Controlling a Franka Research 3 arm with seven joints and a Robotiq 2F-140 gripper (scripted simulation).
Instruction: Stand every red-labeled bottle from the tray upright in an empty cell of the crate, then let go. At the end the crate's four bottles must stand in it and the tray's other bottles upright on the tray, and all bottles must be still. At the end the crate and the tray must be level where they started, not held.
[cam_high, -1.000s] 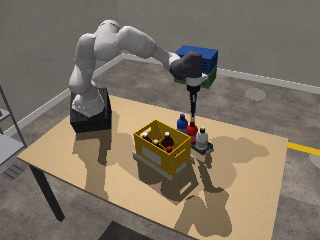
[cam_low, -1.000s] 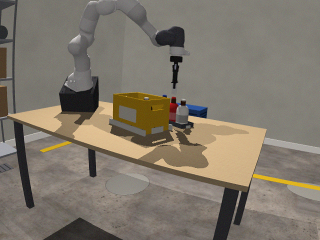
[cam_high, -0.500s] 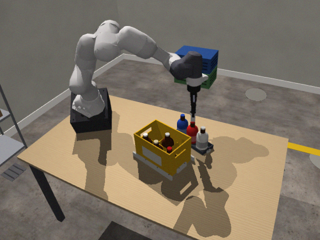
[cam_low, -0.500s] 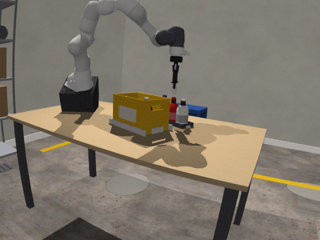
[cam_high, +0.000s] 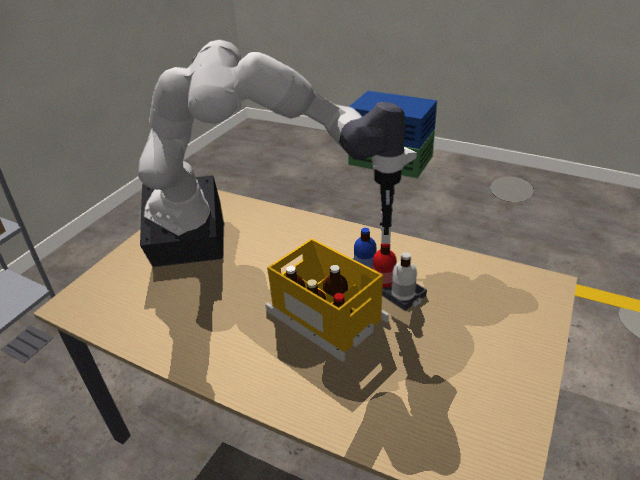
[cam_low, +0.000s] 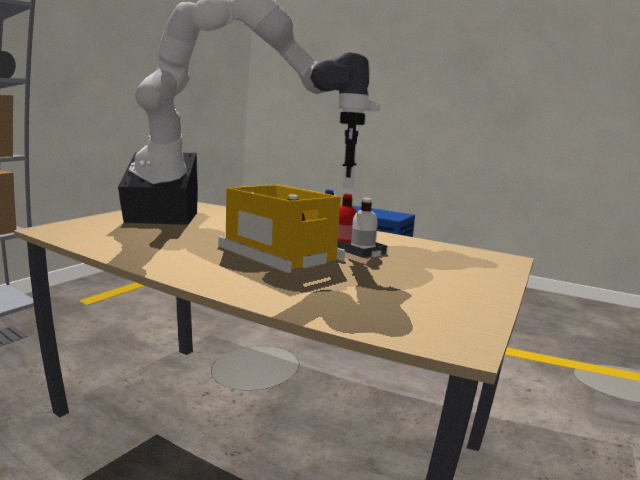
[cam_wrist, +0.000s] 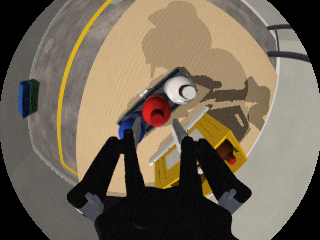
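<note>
Right now my hand is 13 cm above the red-labeled bottle. From my hand the other things lie so: blue-labeled bottle 7 cm behind, 5 cm to the left, 13 cm below; white-labeled bottle 7 cm ahead, 5 cm to the right, 13 cm below; yellow crate 14 cm behind, 19 cm to the right, 13 cm below.
</note>
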